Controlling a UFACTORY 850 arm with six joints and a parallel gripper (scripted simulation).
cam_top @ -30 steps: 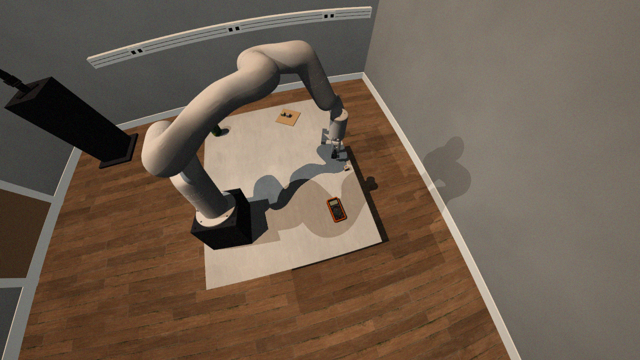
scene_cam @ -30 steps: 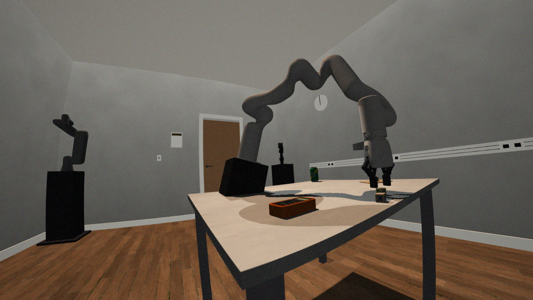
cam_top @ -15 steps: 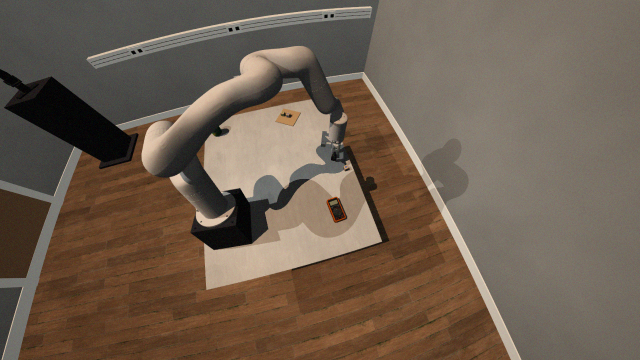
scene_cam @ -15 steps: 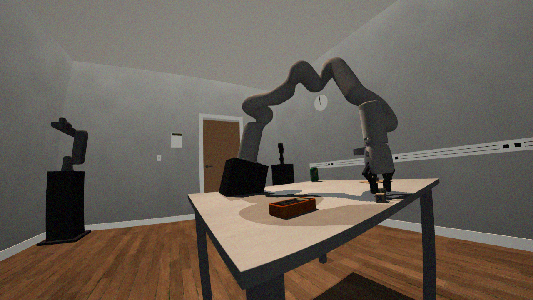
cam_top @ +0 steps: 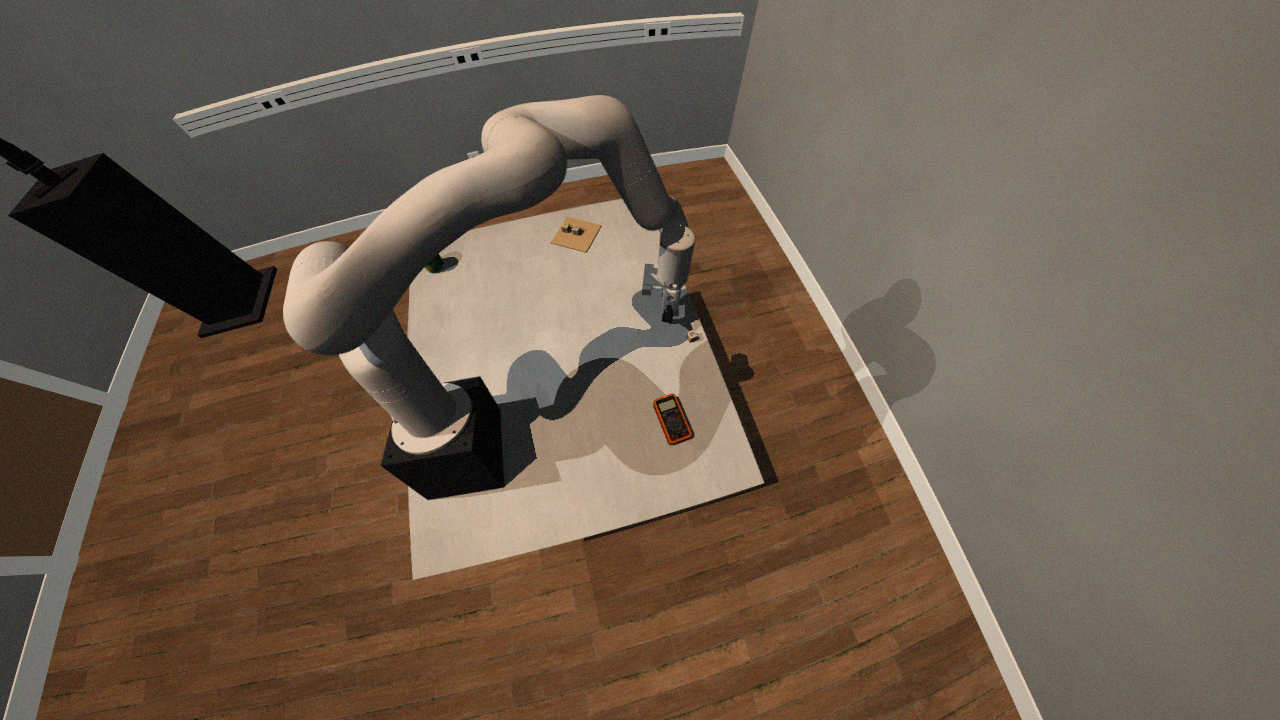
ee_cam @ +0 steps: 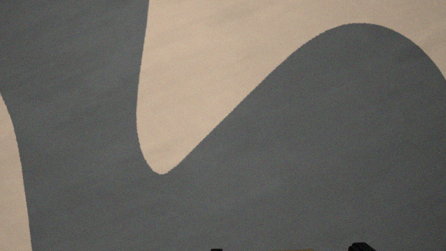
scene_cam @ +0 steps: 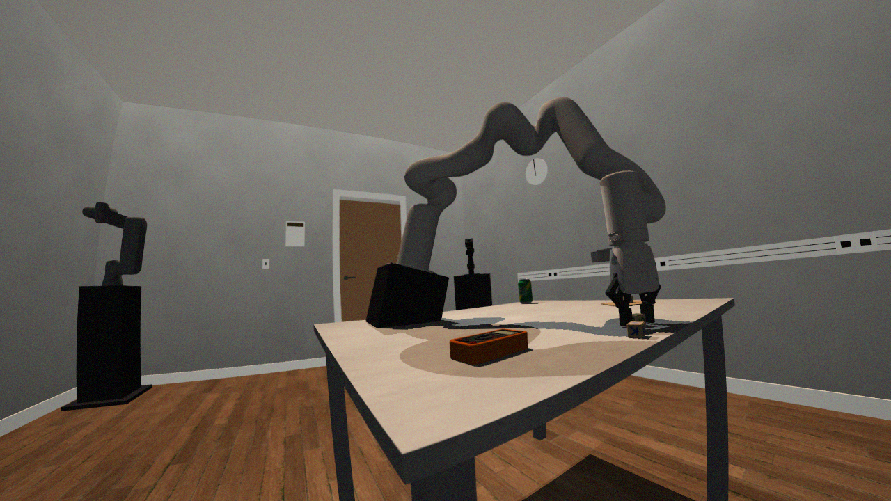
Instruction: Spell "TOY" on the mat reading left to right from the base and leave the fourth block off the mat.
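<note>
My hand is 220 mm past the tan square mat, 410 mm to the right of it and 20 mm above it. Also, from my hand: orange multimeter: 90 mm behind, 340 mm to the right; block: 250 mm behind, 440 mm to the left; green soda can: 740 mm behind, 400 mm to the left, 40 mm above.
</note>
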